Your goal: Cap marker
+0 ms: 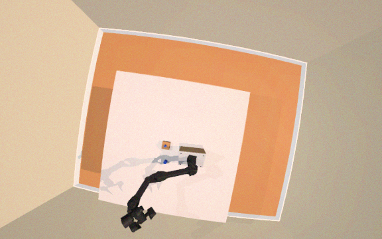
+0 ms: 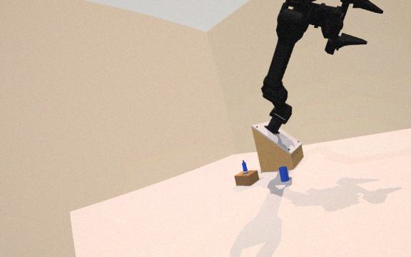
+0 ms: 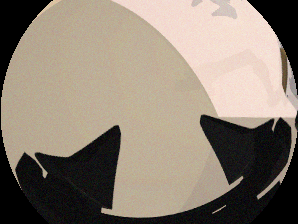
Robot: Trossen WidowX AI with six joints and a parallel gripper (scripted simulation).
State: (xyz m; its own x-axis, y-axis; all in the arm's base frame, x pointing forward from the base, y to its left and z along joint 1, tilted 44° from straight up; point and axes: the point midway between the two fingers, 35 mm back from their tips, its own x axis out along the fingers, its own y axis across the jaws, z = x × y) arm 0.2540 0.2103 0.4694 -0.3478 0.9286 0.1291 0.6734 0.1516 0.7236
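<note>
Now: gripper tip 360 mm to the left of the blue cap and 360 mm above it. From my gripper tip the other things lie so: brown holder block: 30 mm ahead, 510 mm to the right, 360 mm below.
</note>
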